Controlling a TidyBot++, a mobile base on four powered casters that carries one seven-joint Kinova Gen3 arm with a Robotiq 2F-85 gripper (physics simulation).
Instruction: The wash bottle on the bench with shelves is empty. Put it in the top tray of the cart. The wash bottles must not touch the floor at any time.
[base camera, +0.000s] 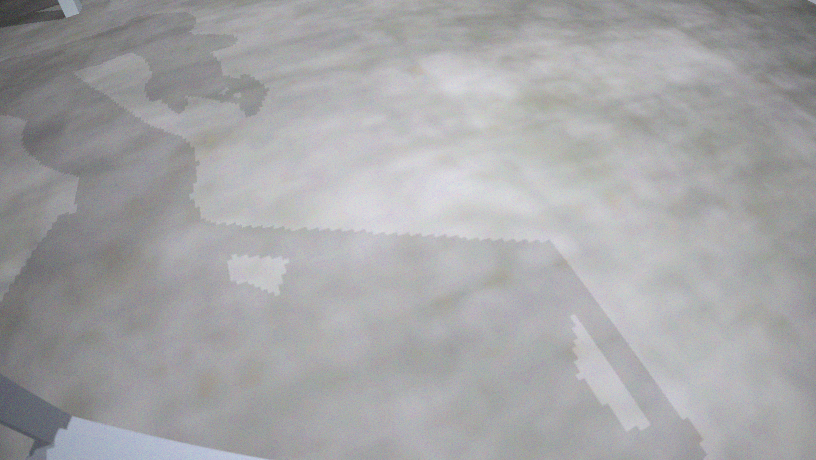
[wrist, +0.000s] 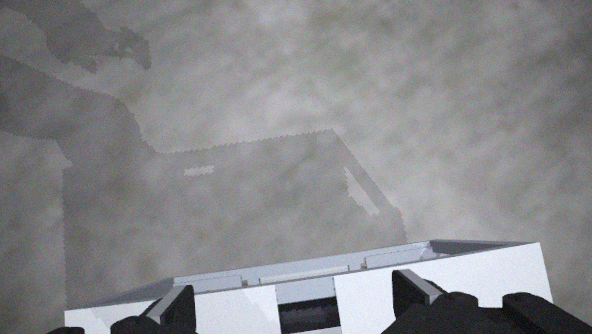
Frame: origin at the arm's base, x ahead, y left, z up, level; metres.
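Seen in the pictures: gripper, fingertip midpoint: (wrist: 294, 300).
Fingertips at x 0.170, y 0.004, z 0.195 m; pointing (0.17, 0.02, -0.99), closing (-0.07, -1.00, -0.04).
A point is followed by its place in that frame.
My gripper (wrist: 294, 300) @[x 0.170, y 0.004, z 0.195 m] is open and empty at the bottom of the wrist view, with its two dark fingertips wide apart over the white body of the robot base. The gripper does not show in the base camera view. The wash bottle, the bench with shelves and the cart's top tray cannot be made out in either view.
The robot's white base (base camera: 142, 442) @[x 0.146, y 0.173, z -0.287 m] (wrist: 475, 280) @[x 0.124, y -0.173, z -0.014 m] shows along the bottom edges. The lower end of a pale post (base camera: 69, 6) @[x 1.130, y 1.049, z -0.368 m] stands at the far top left. The mottled grey floor (base camera: 457, 171) @[x 0.512, y -0.005, z -0.397 m] (wrist: 250, 90) @[x 0.527, y 0.063, z -0.397 m] carries shadows of the robot and its arm.
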